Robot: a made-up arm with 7 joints.
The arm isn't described. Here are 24 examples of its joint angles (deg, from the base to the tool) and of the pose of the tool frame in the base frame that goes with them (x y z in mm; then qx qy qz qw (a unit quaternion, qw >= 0)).
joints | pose
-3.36 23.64 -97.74 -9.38 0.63 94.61 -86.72 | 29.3 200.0 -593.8 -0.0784 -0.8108 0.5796 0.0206
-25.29 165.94 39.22 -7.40 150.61 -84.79 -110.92 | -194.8 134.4 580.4 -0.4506 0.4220 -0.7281 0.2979
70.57 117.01 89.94 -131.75 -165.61 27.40 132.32 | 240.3 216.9 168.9 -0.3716 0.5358 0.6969 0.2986
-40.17 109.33 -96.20 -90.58 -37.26 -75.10 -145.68 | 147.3 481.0 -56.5 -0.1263 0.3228 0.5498 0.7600
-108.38 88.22 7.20 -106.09 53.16 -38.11 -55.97 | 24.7 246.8 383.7 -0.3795 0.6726 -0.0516 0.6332
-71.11 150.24 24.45 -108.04 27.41 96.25 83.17 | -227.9 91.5 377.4 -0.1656 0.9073 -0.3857 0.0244
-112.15 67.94 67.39 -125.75 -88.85 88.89 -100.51 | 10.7 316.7 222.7 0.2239 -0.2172 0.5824 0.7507
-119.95 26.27 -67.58 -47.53 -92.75 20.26 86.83 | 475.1 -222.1 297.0 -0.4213 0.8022 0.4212 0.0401
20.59 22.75 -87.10 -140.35 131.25 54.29 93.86 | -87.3 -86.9 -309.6 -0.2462 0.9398 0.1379 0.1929
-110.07 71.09 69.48 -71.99 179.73 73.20 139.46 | 103.5 455.7 301.1 -0.5242 0.3367 -0.5324 0.5730
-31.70 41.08 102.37 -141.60 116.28 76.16 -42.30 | 56.3 316.6 -67.4 0.2079 -0.9050 -0.2928 0.2281
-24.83 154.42 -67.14 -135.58 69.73 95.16 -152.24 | 51.5 287.0 195.1 -0.3319 0.5141 -0.7810 0.1250
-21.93 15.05 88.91 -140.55 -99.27 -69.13 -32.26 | 108.7 254.8 -183.8 0.8814 0.0991 -0.4606 0.0346
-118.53 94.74 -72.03 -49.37 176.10 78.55 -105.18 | 256.7 400.7 365.4 -0.0186 -0.7539 -0.5861 0.2962
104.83 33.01 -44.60 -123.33 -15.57 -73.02 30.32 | -378.4 -59.7 -100.7 -0.3920 -0.6069 0.2263 0.6533
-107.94 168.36 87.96 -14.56 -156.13 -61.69 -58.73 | -542.7 306.6 -72.4 0.8158 0.3315 -0.0071 0.4739
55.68 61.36 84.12 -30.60 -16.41 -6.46 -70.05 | -297.1 544.3 -35.1 0.6518 0.3875 -0.2624 0.5968
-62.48 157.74 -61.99 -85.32 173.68 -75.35 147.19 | -109.2 378.3 341.8 0.8055 0.4383 0.1003 0.3859
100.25 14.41 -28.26 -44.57 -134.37 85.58 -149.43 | -588.3 -113.6 -96.1 0.2575 -0.2999 0.4555 0.7977
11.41 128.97 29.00 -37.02 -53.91 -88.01 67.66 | 183.4 427.7 402.9 0.2840 -0.2517 -0.6057 0.6994
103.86 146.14 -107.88 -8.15 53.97 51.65 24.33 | 323.6 522.9 122.5 -0.6487 -0.4970 0.4983 0.2896
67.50 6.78 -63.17 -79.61 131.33 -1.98 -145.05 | -337.5 -216.3 -357.2 -0.3430 -0.1705 -0.1901 0.9039
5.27 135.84 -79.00 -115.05 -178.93 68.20 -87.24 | 40.9 417.4 74.5 -0.4036 0.0028 -0.0294 0.9144
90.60 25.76 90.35 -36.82 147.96 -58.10 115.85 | -578.3 196.3 78.9 0.0649 0.8252 0.2347 0.5096
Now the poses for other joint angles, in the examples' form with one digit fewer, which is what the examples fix.
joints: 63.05 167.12 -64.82 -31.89 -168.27 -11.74 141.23
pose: 420 355 287 -0.328 -0.781 0.505 0.166
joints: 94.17 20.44 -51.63 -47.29 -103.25 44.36 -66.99
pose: -582 -107 -116 0.237 -0.097 0.960 0.112
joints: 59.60 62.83 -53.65 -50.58 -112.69 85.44 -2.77
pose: -391 378 -248 -0.440 -0.182 0.876 0.075
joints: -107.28 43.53 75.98 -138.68 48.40 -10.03 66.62
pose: 146 239 191 0.394 0.498 0.280 0.720
